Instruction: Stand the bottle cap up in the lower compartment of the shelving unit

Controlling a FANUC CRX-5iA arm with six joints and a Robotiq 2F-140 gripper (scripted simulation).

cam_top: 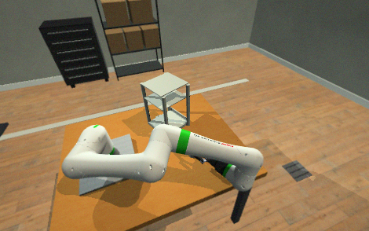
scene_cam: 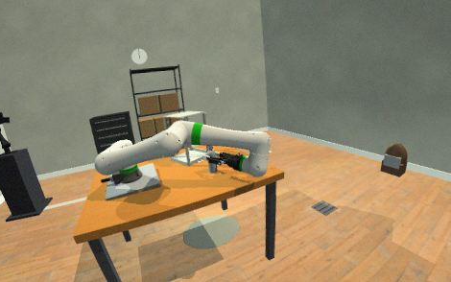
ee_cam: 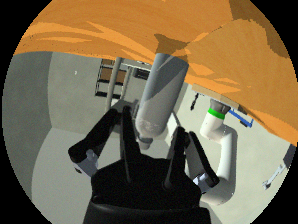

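The pale grey bottle is 1 cm above my hand. Also, from my hand: shelving unit (33 cm to the left, 8 cm behind, 7 cm above).
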